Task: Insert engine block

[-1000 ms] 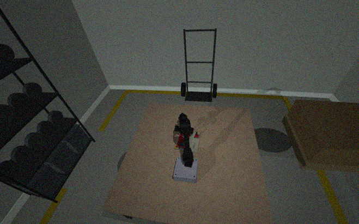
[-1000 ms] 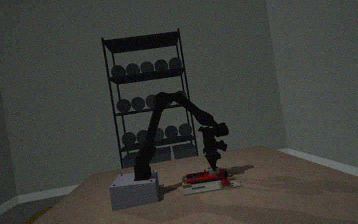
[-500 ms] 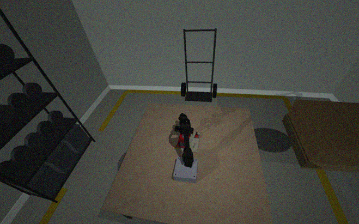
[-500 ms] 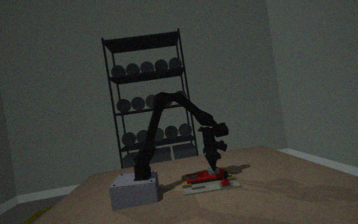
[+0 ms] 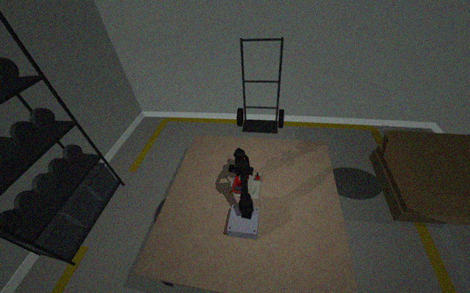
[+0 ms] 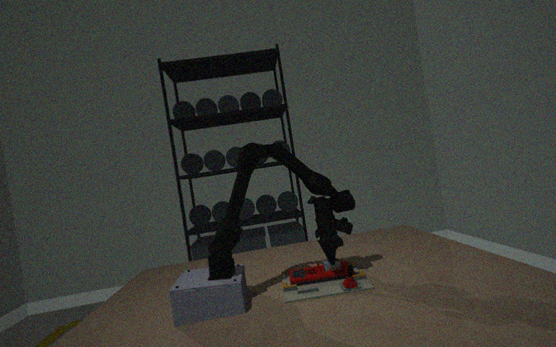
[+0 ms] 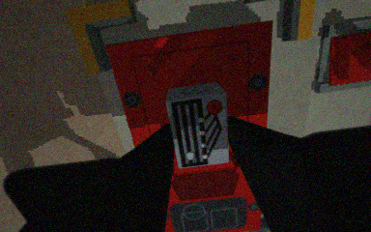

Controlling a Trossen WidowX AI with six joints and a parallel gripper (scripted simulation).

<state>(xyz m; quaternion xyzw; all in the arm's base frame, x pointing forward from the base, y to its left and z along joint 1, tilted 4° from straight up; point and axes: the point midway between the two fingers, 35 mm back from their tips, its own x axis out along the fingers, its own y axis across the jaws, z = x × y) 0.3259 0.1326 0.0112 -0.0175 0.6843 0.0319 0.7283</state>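
Right now the grey baseplate is 3 cm to the right of my gripper tip, 3 cm below it and 3 cm behind it. Round my gripper tip: engine block (1 cm below).
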